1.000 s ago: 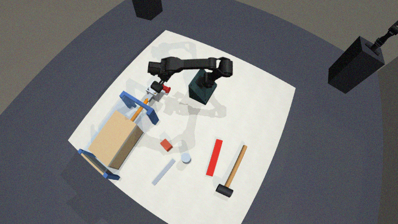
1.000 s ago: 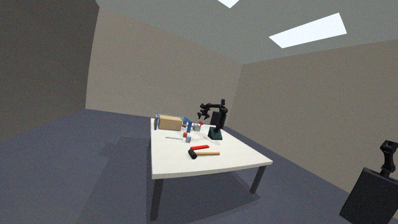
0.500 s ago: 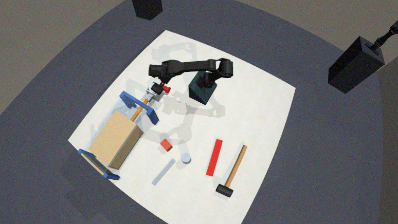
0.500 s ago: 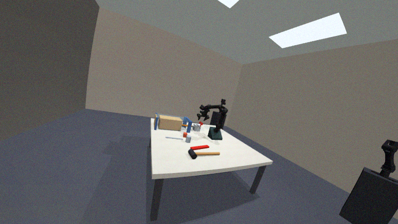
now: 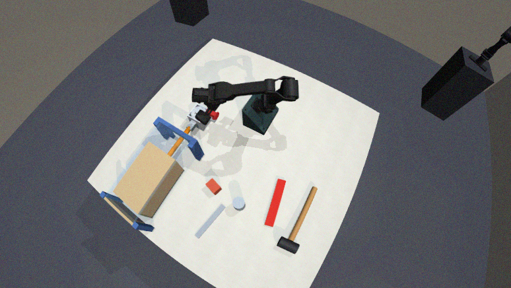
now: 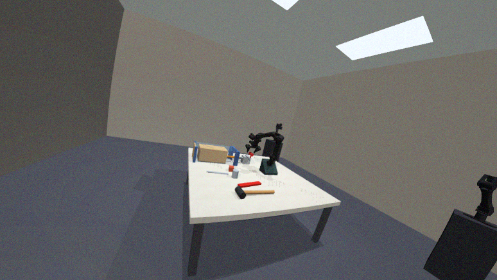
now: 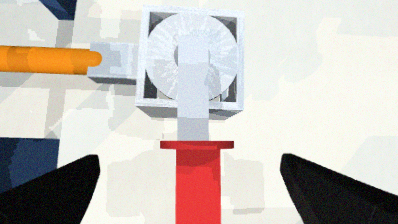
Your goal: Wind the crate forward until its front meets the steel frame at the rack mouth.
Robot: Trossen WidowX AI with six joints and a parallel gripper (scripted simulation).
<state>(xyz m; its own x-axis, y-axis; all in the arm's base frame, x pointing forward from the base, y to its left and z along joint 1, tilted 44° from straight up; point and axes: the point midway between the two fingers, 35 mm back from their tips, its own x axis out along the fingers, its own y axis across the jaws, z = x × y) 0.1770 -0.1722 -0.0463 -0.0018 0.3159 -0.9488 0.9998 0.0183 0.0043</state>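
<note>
Right now my gripper tip is 30 mm above the red knob and 20 mm to the right of it. Round my gripper tip: grey winch (130 mm below, 90 mm to the right, 20 mm behind); then blue frame post (160 mm ahead, 90 mm to the right, 50 mm below); then winch handle (60 mm below, 20 mm to the right).
</note>
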